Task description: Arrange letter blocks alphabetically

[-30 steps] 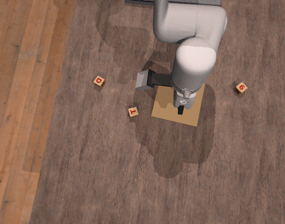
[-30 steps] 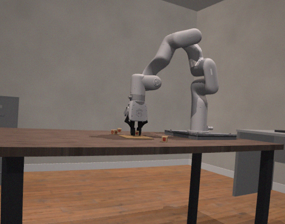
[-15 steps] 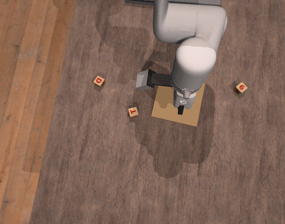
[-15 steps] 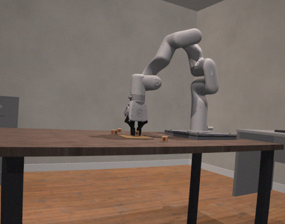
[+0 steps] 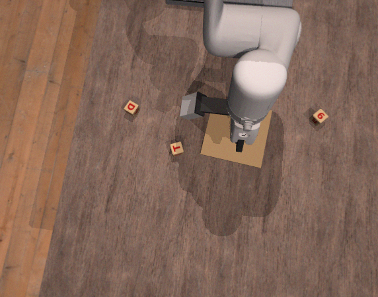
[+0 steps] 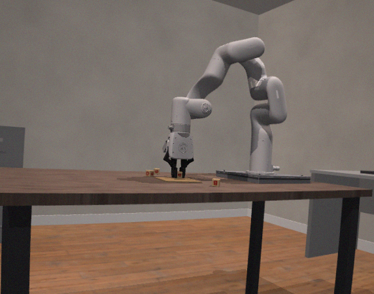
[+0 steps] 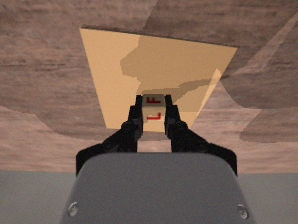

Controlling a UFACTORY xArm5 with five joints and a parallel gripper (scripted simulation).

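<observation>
My hand is 3 cm above the tan mat.
</observation>
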